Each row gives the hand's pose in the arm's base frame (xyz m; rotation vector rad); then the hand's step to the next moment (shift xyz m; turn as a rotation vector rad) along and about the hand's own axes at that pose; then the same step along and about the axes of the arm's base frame.
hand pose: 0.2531 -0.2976 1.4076 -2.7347 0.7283 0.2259
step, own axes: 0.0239 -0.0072 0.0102 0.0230 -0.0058 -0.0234
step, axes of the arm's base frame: 0.0234 -0.0017 -0.0132 0.0244 -0.0134 0.0183
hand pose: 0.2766 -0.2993 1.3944 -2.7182 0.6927 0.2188
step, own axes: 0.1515 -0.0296 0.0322 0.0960 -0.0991 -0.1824
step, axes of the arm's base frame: 0.1441 -0.0306 -0.0562 0.1441 -0.0235 0.1760
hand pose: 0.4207 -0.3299 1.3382 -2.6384 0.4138 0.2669
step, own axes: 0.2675 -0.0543 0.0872 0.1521 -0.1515 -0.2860
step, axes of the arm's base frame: 0.2582 0.0215 -0.1224 0.2262 -0.0405 0.2740
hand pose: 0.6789 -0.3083 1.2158 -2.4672 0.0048 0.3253
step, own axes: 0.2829 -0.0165 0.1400 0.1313 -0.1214 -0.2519
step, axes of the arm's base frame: 0.2432 0.1190 -0.1631 0.1956 -0.0455 0.2347
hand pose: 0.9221 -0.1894 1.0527 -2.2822 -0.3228 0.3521
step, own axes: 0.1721 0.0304 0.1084 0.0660 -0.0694 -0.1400
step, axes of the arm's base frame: 0.1256 0.1113 -0.1189 0.1020 -0.0264 0.1329
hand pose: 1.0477 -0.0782 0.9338 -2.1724 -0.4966 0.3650
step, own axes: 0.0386 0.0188 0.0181 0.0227 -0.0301 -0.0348
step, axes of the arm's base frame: 0.0304 0.0201 -0.0290 0.0280 0.0035 0.0428
